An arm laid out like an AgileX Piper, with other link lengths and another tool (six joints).
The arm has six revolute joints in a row. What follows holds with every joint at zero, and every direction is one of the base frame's. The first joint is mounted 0.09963 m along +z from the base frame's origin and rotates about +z. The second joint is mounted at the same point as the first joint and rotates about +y. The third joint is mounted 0.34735 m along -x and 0.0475 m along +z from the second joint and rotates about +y. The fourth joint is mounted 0.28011 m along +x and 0.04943 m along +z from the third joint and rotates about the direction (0.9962, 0, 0.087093). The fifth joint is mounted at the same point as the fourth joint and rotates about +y. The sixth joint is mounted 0.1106 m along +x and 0.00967 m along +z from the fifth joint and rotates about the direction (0.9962, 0, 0.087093). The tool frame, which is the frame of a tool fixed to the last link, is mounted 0.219 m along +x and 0.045 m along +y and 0.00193 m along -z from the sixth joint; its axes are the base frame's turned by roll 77.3, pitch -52.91 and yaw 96.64 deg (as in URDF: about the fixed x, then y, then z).
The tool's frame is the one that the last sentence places.
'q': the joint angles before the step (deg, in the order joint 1, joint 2, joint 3, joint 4, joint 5, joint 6). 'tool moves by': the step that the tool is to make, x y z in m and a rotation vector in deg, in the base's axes. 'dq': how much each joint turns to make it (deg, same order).
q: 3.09, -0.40, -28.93, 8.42, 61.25, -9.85
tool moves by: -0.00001, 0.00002, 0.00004, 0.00, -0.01, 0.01
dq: 0.01, -0.01, 0.00, 0.00, 0.00, 0.00
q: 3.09, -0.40, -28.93, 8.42, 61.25, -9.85
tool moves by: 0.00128, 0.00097, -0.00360, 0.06, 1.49, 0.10
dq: 0.00, 1.49, -0.01, 0.18, 0.00, -0.01
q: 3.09, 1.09, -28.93, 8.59, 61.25, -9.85
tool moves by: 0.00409, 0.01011, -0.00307, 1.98, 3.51, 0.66
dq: -0.01, 4.18, -0.23, 1.96, -0.63, 0.50
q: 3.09, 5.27, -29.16, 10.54, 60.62, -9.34
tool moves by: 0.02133, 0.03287, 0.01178, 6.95, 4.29, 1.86
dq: -0.01, 9.34, -0.23, 7.34, -5.33, -0.07
